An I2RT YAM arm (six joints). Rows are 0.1 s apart.
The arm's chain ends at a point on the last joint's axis. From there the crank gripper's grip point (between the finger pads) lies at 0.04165 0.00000 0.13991 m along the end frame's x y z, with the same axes.
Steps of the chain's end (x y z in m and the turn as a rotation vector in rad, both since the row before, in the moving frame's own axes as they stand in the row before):
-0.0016 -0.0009 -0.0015 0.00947 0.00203 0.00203
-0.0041 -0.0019 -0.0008 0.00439 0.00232 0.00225
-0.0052 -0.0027 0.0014 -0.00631 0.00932 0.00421
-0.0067 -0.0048 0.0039 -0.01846 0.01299 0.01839
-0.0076 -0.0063 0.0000 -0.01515 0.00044 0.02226
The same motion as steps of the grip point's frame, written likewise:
-0.0013 -0.0021 -0.0016 0.00947 0.00203 0.00203
-0.0038 -0.0024 -0.0009 0.00439 0.00232 0.00225
-0.0039 -0.0016 0.0010 -0.00631 0.00932 0.00421
-0.0049 -0.0014 0.0033 -0.01846 0.01299 0.01839
-0.0076 -0.0033 0.0000 -0.01515 0.00044 0.02226

